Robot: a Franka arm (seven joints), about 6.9 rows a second.
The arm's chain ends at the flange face. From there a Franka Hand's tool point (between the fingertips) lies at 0.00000 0.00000 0.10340 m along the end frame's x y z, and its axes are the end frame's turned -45 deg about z.
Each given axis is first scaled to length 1.
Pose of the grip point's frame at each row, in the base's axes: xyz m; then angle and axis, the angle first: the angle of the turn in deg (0 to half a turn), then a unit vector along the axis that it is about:
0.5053, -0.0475, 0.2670, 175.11, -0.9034, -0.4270, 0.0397
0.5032, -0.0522, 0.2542, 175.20, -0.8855, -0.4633, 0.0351
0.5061, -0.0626, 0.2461, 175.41, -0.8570, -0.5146, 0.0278
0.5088, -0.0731, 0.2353, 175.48, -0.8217, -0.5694, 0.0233
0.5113, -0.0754, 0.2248, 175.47, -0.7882, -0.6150, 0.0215
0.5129, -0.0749, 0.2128, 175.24, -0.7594, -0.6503, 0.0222
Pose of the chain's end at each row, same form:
0.5165, -0.0520, 0.3697, 177.22, -0.9974, -0.0487, 0.0530
0.5136, -0.0565, 0.3570, 177.10, -0.9948, -0.0891, 0.0484
0.5153, -0.0667, 0.3490, 176.98, -0.9882, -0.1474, 0.0410
0.5174, -0.0771, 0.3383, 176.85, -0.9767, -0.2115, 0.0366
0.5198, -0.0791, 0.3278, 176.76, -0.9632, -0.2665, 0.0350
0.5220, -0.0784, 0.3157, 176.58, -0.9500, -0.3100, 0.0364

